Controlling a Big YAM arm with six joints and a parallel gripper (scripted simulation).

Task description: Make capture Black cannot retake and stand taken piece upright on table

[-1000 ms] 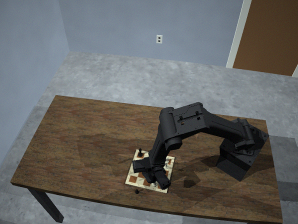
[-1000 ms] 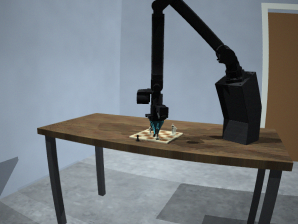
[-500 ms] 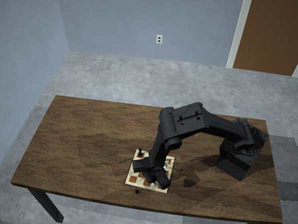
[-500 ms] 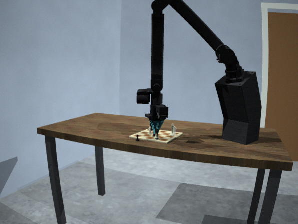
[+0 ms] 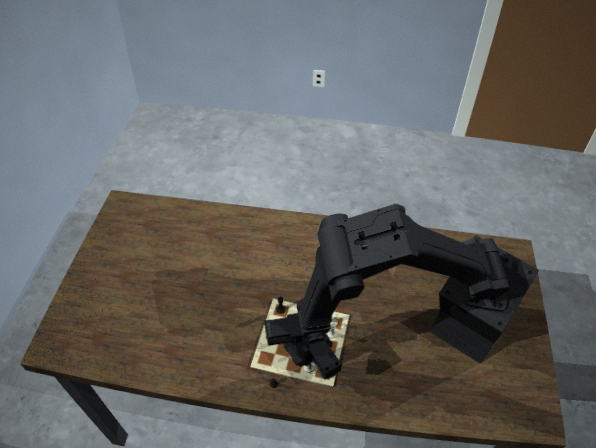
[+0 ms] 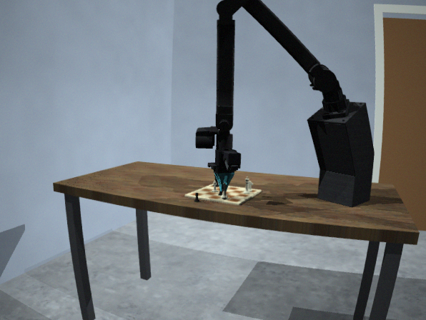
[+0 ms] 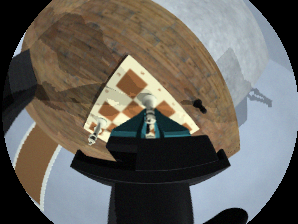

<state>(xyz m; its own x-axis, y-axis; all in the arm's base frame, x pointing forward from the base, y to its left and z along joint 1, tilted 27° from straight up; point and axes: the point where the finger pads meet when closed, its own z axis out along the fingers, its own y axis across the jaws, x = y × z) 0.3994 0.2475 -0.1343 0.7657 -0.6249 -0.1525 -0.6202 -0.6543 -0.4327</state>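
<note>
Right now my hand is 4 cm short of the chessboard, 7 cm to the left of it and 4 cm above it. The rest, counted from my hand: tall black piece 12 cm ahead, 14 cm to the right; tall white piece 3 cm behind, 11 cm to the right.
</note>
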